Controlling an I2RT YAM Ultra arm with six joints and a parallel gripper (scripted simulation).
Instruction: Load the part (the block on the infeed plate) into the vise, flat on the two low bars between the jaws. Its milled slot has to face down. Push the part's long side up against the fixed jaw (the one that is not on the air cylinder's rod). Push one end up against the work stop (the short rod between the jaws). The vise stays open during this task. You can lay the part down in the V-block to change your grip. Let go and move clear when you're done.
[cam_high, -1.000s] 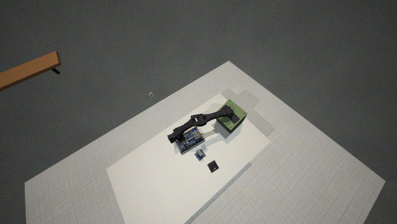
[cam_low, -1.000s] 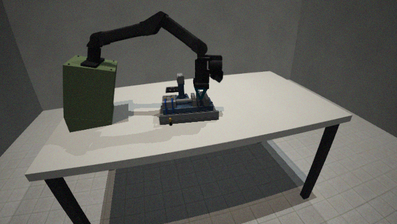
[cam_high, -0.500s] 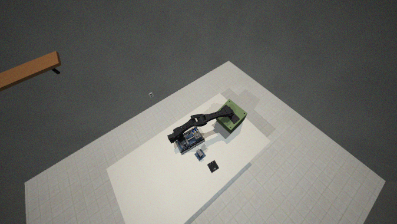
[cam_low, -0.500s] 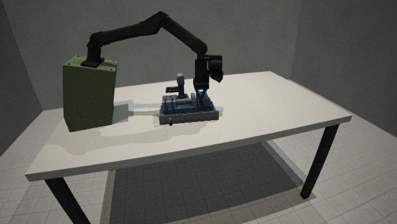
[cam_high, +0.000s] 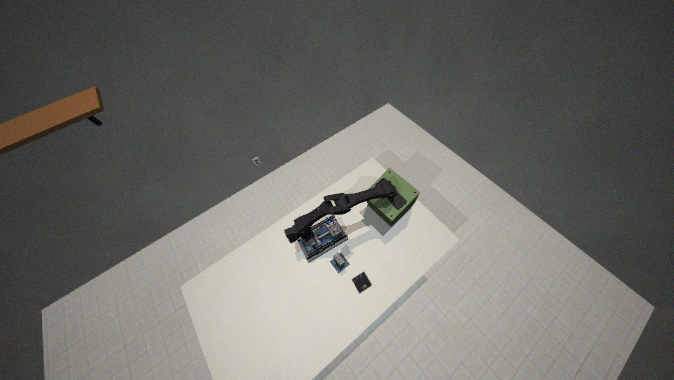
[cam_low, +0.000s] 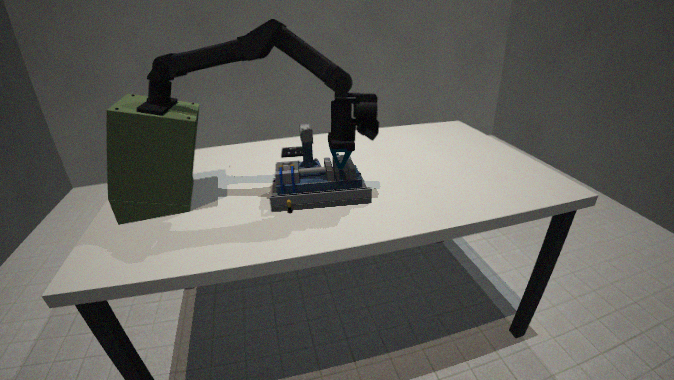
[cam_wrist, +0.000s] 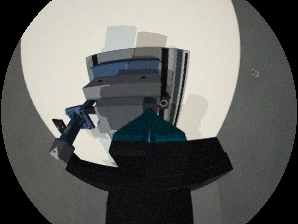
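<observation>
Now: the grey block part 4 cm to the left of my hand, 1 cm below it and 1 cm ahead of it. The rest, counted from my hand: cylinder rod (8 cm behind, 4 cm to the left, 2 cm below); air cylinder (16 cm behind, 5 cm to the left, 2 cm below); vise (6 cm below, 6 cm behind, 4 cm to the left).
</observation>
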